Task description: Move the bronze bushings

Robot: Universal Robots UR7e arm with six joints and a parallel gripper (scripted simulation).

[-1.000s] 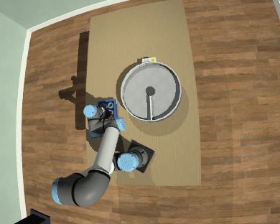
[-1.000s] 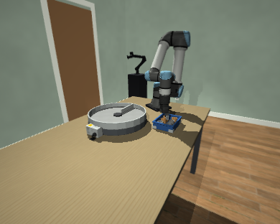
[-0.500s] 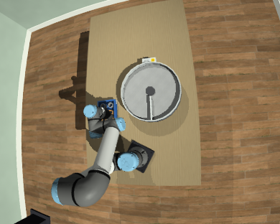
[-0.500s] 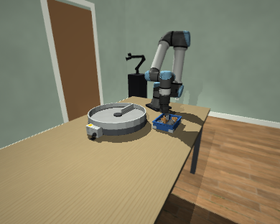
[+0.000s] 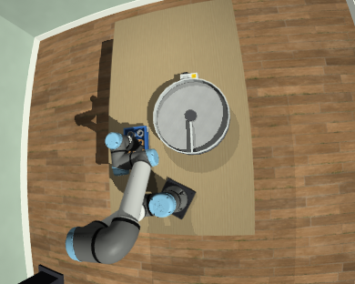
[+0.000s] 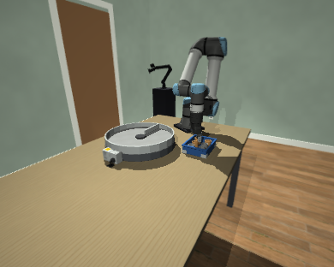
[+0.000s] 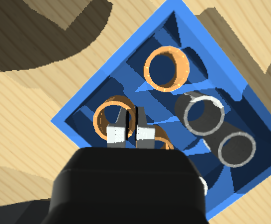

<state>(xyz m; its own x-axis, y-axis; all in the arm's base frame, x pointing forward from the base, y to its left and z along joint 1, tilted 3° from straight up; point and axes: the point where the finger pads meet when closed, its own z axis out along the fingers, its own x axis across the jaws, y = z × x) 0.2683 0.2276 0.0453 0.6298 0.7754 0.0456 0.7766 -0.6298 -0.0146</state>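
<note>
My hand is 4 cm short of the blue crate, 3 cm to the right of it and 2 cm above it. Round my hand: turntable: 30 cm to the right, 20 cm ahead, 1 cm above.
</note>
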